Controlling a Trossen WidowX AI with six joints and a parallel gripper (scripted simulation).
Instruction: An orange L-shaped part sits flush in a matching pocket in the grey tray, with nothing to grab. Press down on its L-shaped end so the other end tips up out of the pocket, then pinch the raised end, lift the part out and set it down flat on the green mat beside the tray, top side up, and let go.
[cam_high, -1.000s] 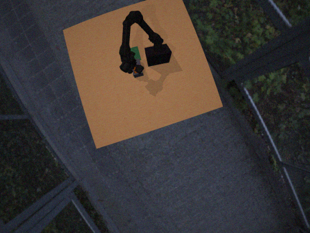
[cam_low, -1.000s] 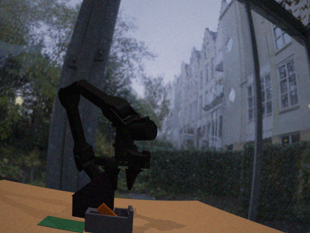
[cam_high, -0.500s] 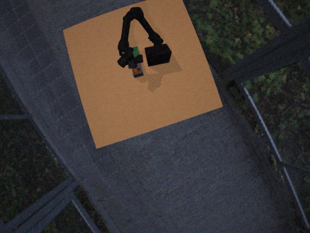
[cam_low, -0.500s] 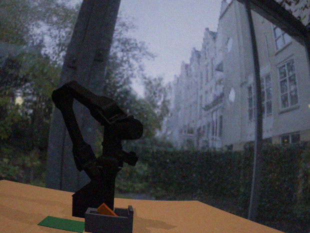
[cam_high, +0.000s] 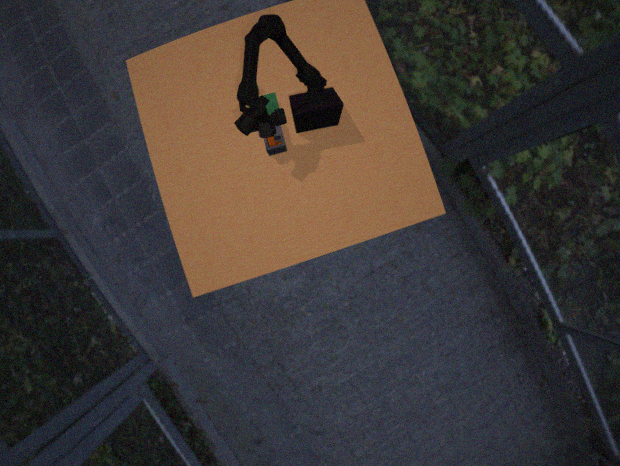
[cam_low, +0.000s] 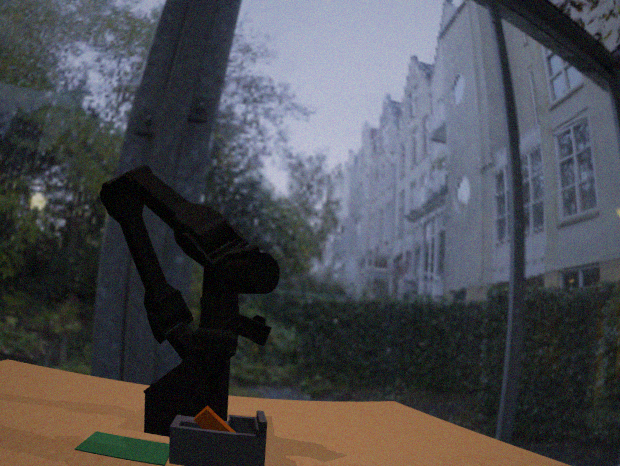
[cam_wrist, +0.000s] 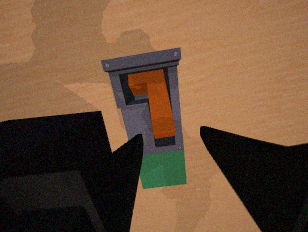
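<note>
The orange L-shaped part is 10 mm behind my gripper tip, 30 mm to the left of it and 90 mm below it. Round my gripper tip: green mat: 50 mm behind, 140 mm to the right, 140 mm below.
</note>
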